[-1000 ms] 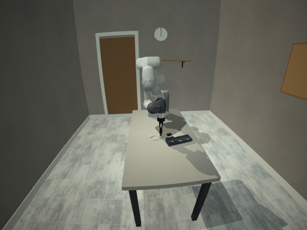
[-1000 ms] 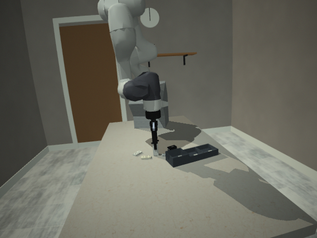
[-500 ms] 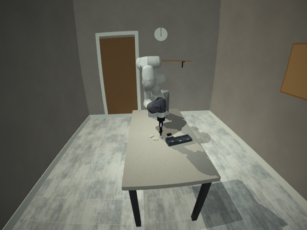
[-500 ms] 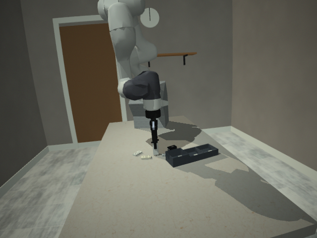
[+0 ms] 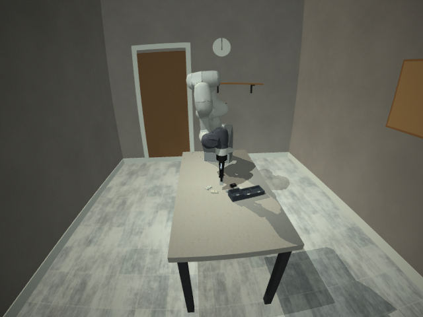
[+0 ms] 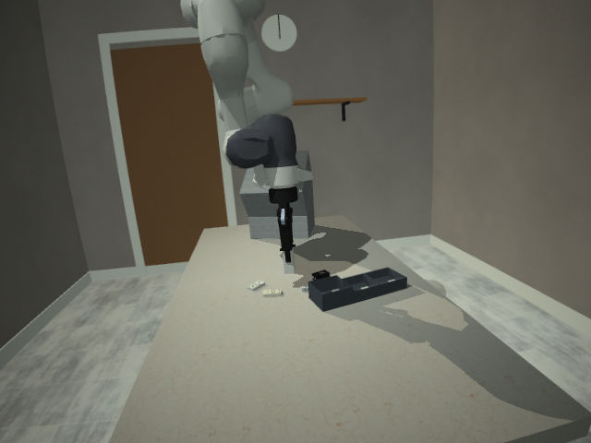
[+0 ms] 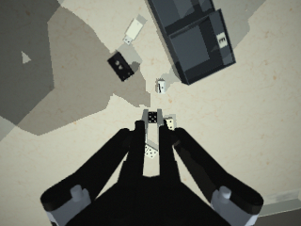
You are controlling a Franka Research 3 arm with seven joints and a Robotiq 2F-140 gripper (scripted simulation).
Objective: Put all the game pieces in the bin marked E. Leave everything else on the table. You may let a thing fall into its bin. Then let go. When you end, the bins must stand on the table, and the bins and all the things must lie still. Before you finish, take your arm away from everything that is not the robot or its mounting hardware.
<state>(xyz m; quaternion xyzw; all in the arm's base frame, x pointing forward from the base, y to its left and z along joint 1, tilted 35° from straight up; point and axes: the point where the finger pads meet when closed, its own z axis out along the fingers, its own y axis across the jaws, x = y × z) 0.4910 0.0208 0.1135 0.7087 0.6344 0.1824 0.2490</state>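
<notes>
Right now my hand is 17 cm to the right of the dark three-part bin, 8 cm short of it and 6 cm above it. The rest, counted from my hand: black die (3 cm below); black box (8 cm to the left, 7 cm below, 4 cm behind); white usb stick (15 cm to the left, 8 cm below, 1 cm behind).
</notes>
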